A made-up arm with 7 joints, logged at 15 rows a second.
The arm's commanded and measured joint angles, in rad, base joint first. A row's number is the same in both.
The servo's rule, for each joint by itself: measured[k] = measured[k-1] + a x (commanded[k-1-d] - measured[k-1]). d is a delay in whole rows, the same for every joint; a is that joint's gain. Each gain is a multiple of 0.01, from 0.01 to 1. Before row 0 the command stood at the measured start. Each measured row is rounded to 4 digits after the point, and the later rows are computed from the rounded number. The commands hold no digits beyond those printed.
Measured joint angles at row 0:
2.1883, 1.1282, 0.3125, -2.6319, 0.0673, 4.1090, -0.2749
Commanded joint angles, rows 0 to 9:
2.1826, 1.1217, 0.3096, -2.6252, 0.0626, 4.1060, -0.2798
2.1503, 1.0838, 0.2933, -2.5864, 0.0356, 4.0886, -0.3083
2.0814, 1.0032, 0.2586, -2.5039, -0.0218, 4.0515, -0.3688
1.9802, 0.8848, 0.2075, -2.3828, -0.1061, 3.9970, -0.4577
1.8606, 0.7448, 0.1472, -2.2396, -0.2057, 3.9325, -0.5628
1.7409, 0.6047, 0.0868, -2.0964, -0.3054, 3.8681, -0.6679
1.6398, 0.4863, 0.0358, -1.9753, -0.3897, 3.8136, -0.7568
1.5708, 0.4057, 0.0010, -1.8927, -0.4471, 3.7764, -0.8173
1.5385, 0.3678, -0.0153, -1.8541, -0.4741, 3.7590, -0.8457
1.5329, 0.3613, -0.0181, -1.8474, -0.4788, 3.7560, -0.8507
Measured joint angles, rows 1 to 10:
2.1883, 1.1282, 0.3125, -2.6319, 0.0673, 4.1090, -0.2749
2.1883, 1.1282, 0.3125, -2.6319, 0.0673, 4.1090, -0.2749
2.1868, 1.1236, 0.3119, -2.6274, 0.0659, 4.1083, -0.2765
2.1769, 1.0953, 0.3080, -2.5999, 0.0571, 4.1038, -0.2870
2.1511, 1.0299, 0.2976, -2.5356, 0.0342, 4.0918, -0.3140
2.1050, 0.9269, 0.2787, -2.4332, -0.0065, 4.0700, -0.3614
2.0390, 0.7976, 0.2511, -2.3035, -0.0643, 4.0384, -0.4279
1.9585, 0.6606, 0.2166, -2.1647, -0.1342, 3.9992, -0.5071
1.8725, 0.5368, 0.1786, -2.0378, -0.2083, 3.9565, -0.5895
1.7910, 0.4437, 0.1413, -1.9406, -0.2776, 3.9151, -0.6647
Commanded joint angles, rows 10 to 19:
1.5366, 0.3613, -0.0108, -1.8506, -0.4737, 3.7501, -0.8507
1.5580, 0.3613, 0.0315, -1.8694, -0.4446, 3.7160, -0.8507
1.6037, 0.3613, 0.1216, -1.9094, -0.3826, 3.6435, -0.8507
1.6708, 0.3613, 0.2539, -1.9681, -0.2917, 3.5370, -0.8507
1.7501, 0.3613, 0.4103, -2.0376, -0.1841, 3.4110, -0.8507
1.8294, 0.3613, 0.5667, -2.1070, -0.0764, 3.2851, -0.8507
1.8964, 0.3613, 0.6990, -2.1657, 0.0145, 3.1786, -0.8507
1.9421, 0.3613, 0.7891, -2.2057, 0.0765, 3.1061, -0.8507
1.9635, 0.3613, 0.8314, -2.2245, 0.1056, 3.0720, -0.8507
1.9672, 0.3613, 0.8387, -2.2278, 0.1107, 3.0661, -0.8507
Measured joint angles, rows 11 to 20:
1.7228, 0.3898, 0.1084, -1.8826, -0.3346, 3.8792, -0.7244
1.6715, 0.3696, 0.0818, -1.8590, -0.3764, 3.8509, -0.7661
1.6351, 0.3637, 0.0624, -1.8534, -0.4046, 3.8277, -0.7940
1.6143, 0.3620, 0.0559, -1.8641, -0.4162, 3.8020, -0.8127
1.6114, 0.3615, 0.0697, -1.8945, -0.4065, 3.7655, -0.8252
1.6274, 0.3614, 0.1084, -1.9438, -0.3732, 3.7129, -0.8336
1.6605, 0.3613, 0.1718, -2.0066, -0.3184, 3.6435, -0.8392
1.7061, 0.3613, 0.2547, -2.0739, -0.2482, 3.5611, -0.8430
1.7575, 0.3613, 0.3480, -2.1354, -0.1720, 3.4731, -0.8455
1.8073, 0.3613, 0.4406, -2.1825, -0.0999, 3.3887, -0.8472

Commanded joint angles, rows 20 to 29:
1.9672, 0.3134, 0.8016, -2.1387, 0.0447, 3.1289, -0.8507
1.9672, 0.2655, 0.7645, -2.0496, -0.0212, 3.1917, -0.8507
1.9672, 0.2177, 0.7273, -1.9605, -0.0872, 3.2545, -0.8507
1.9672, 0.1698, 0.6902, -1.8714, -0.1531, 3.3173, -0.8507
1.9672, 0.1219, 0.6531, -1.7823, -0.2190, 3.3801, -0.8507
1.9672, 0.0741, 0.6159, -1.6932, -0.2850, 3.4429, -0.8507
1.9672, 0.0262, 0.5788, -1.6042, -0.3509, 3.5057, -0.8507
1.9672, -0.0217, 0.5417, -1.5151, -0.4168, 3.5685, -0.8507
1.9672, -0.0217, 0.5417, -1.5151, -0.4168, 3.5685, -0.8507
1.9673, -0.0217, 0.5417, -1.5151, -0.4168, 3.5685, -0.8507
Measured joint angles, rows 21 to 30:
1.8495, 0.3613, 0.5227, -2.2106, -0.0403, 3.3159, -0.8484
1.8813, 0.3613, 0.5891, -2.2221, 0.0035, 3.2584, -0.8492
1.9045, 0.3273, 0.6337, -2.1662, 0.0154, 3.2286, -0.8497
1.9214, 0.2834, 0.6612, -2.0881, 0.0048, 3.2201, -0.8500
1.9338, 0.2368, 0.6751, -2.0026, -0.0219, 3.2280, -0.8502
1.9428, 0.1892, 0.6783, -1.9147, -0.0599, 3.2485, -0.8504
1.9494, 0.1414, 0.6730, -1.8260, -0.1060, 3.2788, -0.8505
1.9542, 0.0936, 0.6610, -1.7370, -0.1579, 3.3165, -0.8506
1.9577, 0.0457, 0.6437, -1.6480, -0.2139, 3.3600, -0.8506
1.9603, -0.0022, 0.6223, -1.5590, -0.2727, 3.4080, -0.8506

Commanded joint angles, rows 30 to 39:
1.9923, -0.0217, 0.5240, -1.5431, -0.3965, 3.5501, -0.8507
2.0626, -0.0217, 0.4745, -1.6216, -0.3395, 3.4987, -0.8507
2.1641, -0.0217, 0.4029, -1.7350, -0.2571, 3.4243, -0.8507
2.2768, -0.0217, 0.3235, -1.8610, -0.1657, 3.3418, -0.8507
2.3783, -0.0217, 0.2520, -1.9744, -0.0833, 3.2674, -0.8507
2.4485, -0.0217, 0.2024, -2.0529, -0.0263, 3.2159, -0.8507
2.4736, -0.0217, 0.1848, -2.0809, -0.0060, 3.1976, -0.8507
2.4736, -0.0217, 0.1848, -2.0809, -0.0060, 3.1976, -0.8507
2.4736, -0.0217, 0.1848, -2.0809, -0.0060, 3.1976, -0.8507
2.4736, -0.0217, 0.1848, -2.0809, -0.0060, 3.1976, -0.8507
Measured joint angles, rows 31 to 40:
1.9622, -0.0160, 0.6054, -1.5296, -0.3145, 3.4449, -0.8506
1.9636, -0.0200, 0.5920, -1.5199, -0.3442, 3.4733, -0.8506
1.9713, -0.0212, 0.5777, -1.5354, -0.3594, 3.4910, -0.8506
1.9960, -0.0216, 0.5560, -1.5932, -0.3536, 3.4928, -0.8506
2.0414, -0.0217, 0.5238, -1.6882, -0.3256, 3.4770, -0.8506
2.1050, -0.0217, 0.4817, -1.8040, -0.2792, 3.4459, -0.8506
2.1788, -0.0217, 0.4335, -1.9182, -0.2224, 3.4048, -0.8506
2.2516, -0.0217, 0.3850, -2.0084, -0.1655, 3.3614, -0.8506
2.3115, -0.0217, 0.3430, -2.0570, -0.1192, 3.3237, -0.8506
2.3553, -0.0217, 0.3098, -2.0730, -0.0864, 3.2947, -0.8506

